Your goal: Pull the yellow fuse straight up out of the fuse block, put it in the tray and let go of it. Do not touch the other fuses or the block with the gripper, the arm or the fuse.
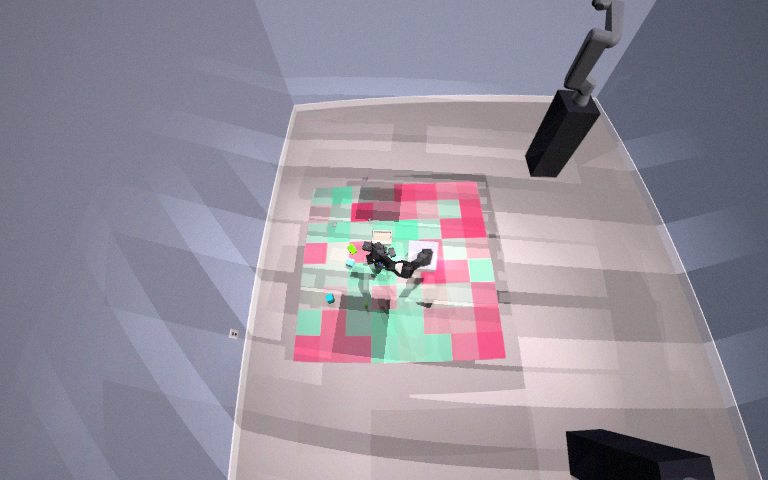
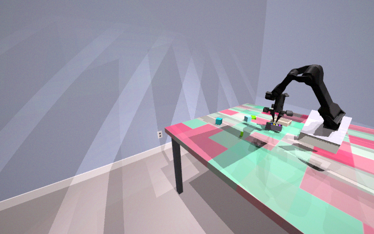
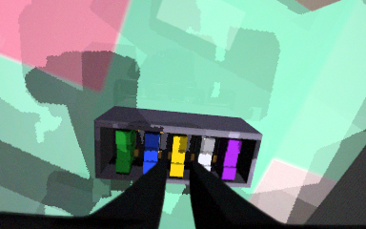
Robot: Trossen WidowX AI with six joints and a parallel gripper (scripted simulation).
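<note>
Right now my gripper tip is 30 mm above the yellow fuse. From my gripper tip the other things lie so: beige tray 190 mm to the right, 50 mm below, 10 mm ahead; green block 210 mm ahead, 100 mm to the right, 50 mm below; light blue cube 210 mm ahead, 30 mm below, 10 mm to the left.
</note>
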